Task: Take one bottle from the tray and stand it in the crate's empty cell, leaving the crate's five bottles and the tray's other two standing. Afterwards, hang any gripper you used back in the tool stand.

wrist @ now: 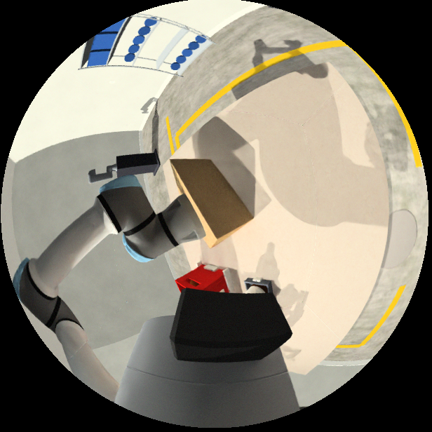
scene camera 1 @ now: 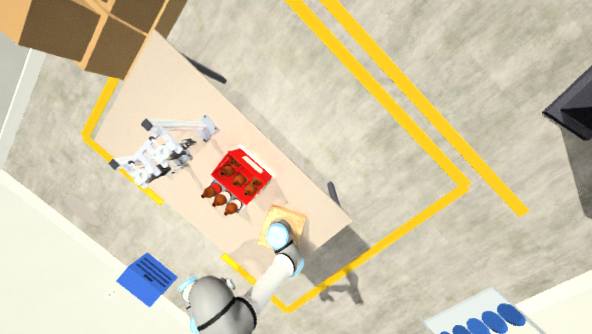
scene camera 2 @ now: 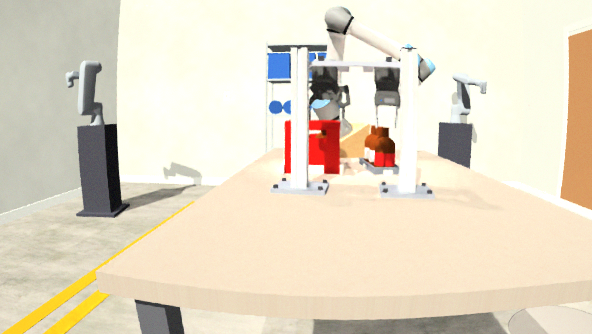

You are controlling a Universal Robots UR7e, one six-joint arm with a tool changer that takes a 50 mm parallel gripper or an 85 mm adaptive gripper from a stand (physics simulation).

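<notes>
The red crate stands upright on the table with brown bottles inside; the far middle cell looks empty from above. Three brown bottles stand in a row in the grey tray beside it; the middle one has a white label. The tool stand holds both grippers. The parallel gripper hangs with its two fingers apart and empty. The adaptive gripper hangs beside it, partly behind the post, also empty. The arm's end carries no gripper that I can see; a dark block shows in the wrist view.
The arm's base stands on a wooden block near the crate and tray. The raised elbow is high above. Large cardboard boxes are at the table's far end. The stand's uprights rise between scene camera 2 and the crate.
</notes>
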